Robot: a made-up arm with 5 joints.
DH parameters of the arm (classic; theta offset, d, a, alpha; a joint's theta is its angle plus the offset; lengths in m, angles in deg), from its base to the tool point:
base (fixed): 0 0 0 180
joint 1: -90 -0.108 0.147 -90
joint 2: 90 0.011 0.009 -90
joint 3: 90 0.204 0.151 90
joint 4: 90 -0.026 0.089 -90
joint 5: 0 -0.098 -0.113 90
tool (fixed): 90 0.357 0 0
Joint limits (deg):
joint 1: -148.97..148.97
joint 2: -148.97..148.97
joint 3: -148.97..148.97
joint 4: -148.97..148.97
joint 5: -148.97..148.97
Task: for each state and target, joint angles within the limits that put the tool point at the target. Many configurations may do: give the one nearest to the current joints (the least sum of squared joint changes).
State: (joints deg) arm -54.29 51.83 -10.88 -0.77 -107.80
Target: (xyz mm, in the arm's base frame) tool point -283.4 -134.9 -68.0
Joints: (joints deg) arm -73.99 16.35 -9.92 -16.94 -106.80
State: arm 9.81 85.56 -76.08 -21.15 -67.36
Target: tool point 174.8 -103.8 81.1
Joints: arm 7.34 102.24 -82.87 -14.00 -35.03
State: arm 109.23 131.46 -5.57 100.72 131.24
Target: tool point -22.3 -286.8 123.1
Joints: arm 115.97 132.81 8.45 132.84 107.66
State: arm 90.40 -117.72 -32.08 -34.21 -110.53
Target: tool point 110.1 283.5 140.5
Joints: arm 97.79 -118.07 -43.91 -25.87 -114.90
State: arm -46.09 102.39 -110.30 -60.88 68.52
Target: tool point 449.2 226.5 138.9
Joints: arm -59.24 70.13 -114.43 -88.98 67.80
